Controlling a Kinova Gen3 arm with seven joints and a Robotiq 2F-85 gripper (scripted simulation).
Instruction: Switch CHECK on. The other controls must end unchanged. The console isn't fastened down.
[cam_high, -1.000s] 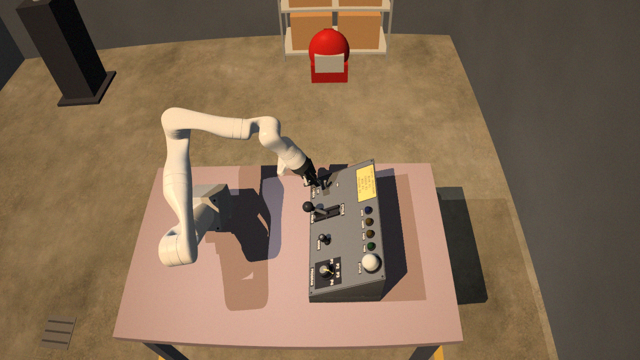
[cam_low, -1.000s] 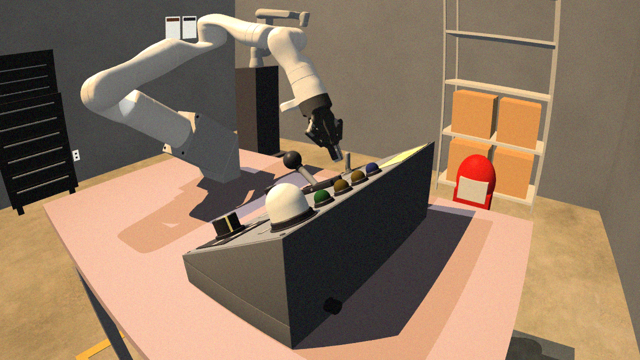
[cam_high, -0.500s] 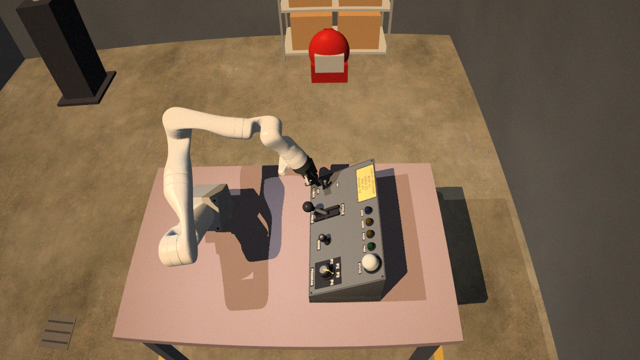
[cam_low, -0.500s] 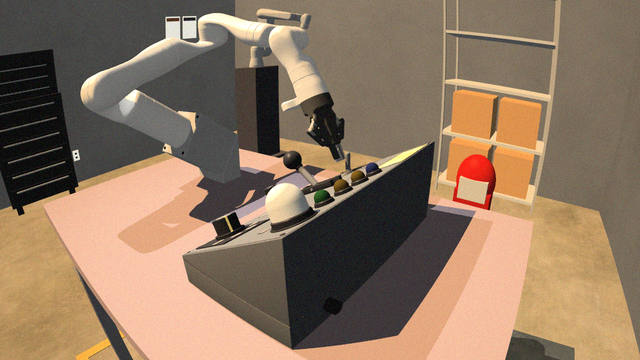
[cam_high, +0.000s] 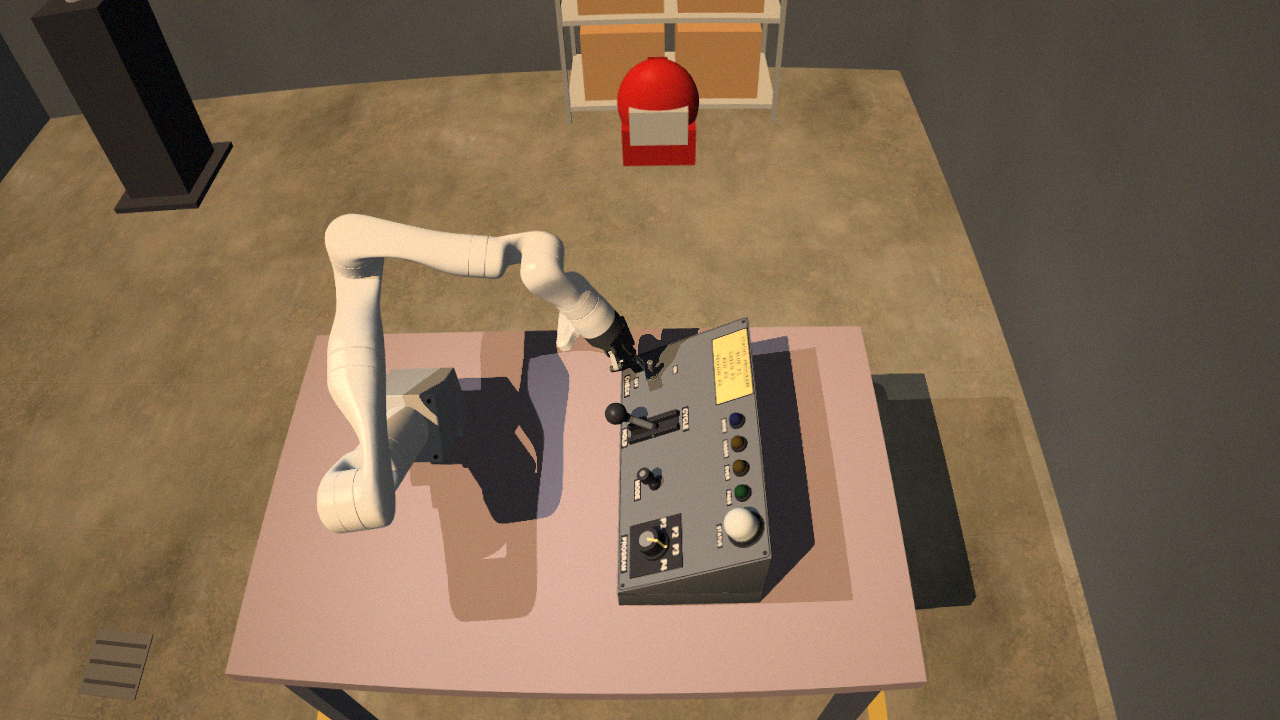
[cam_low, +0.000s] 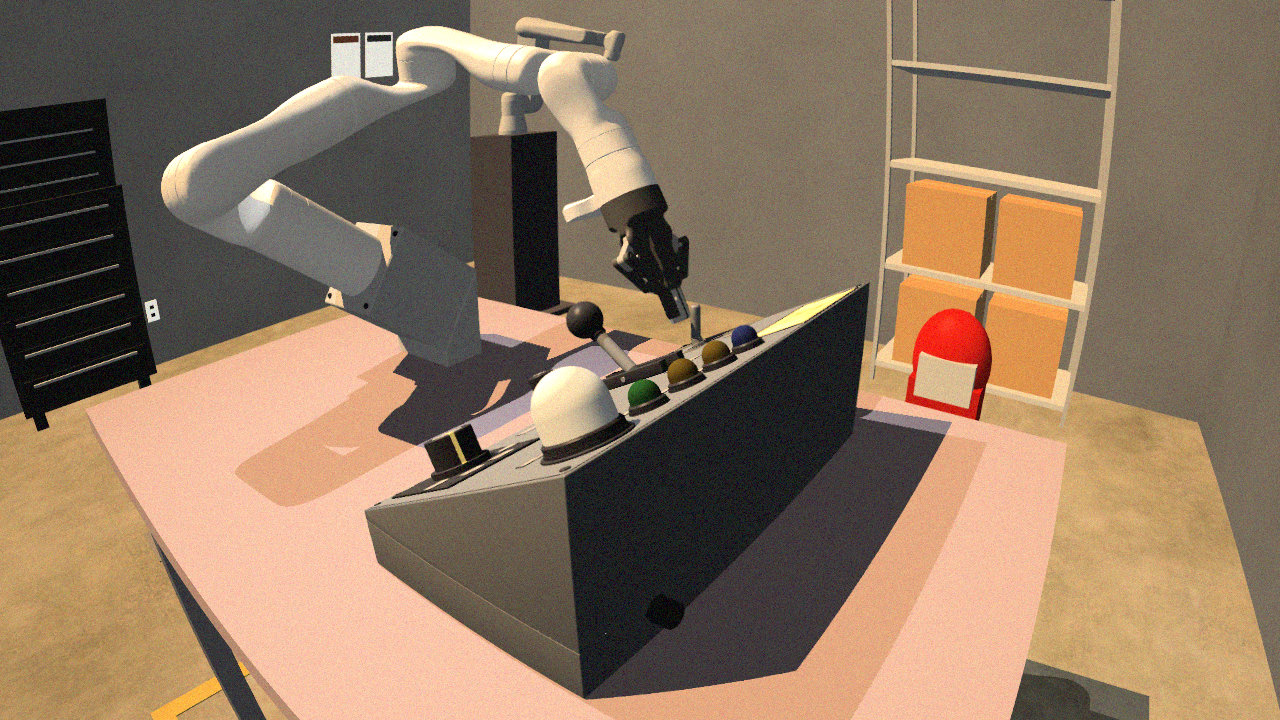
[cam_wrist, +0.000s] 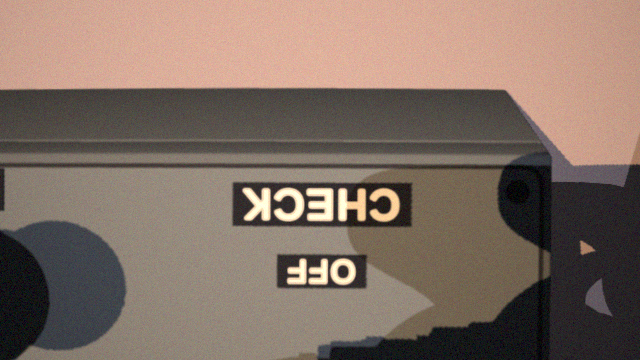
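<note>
The check toggle lies 3 cm ahead of my hand and 2 cm below it. From my hand the other things lie so: mode toggle (24 cm to the right, 3 cm below, 3 cm ahead); black ball lever (12 cm to the right, 2 cm below, 1 cm ahead).
</note>
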